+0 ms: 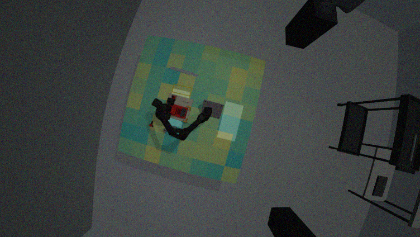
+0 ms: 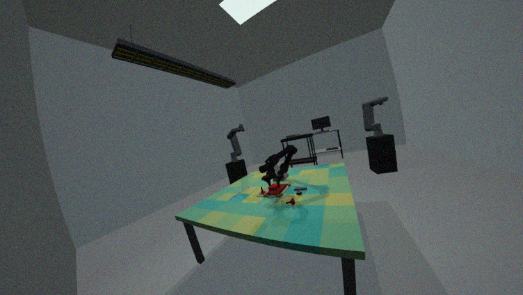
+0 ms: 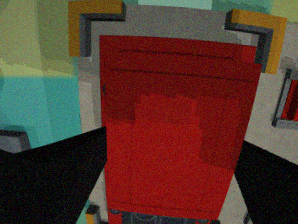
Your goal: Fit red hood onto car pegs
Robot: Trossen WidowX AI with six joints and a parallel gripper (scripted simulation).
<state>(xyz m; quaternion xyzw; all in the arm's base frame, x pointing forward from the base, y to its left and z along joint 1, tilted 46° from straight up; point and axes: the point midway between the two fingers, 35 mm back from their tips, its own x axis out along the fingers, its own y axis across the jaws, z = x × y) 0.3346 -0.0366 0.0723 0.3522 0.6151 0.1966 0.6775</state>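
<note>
Now: the red hood 10 mm above my gripper tip. Also, from my gripper tip: grey jig 40 mm behind, 10 mm to the right, 40 mm below.
</note>
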